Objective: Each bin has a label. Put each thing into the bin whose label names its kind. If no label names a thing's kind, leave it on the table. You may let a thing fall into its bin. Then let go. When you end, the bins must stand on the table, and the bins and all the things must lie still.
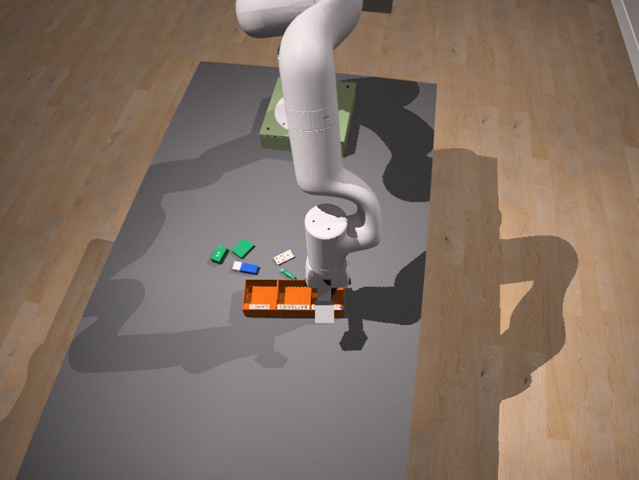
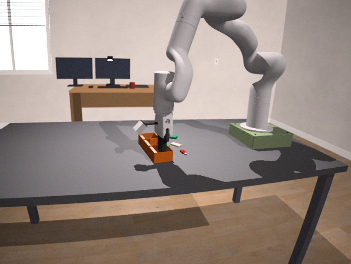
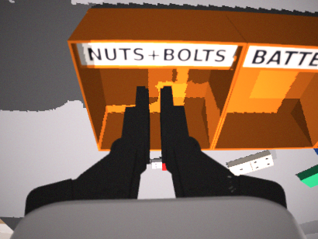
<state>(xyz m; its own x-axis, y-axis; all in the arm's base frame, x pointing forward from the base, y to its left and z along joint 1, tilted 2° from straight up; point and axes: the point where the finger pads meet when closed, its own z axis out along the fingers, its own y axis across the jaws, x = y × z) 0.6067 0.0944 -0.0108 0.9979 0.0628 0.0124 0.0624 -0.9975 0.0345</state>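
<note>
The white domino is 120 mm behind my hand, 130 mm to the right of it and 50 mm below it. Round my hand: orange three-part bin: 10 mm ahead, 80 mm to the right, 30 mm below; red USB stick: 120 mm behind, 20 mm to the right, 50 mm below; green cylindrical battery: 70 mm behind, 110 mm to the right, 50 mm below.
</note>
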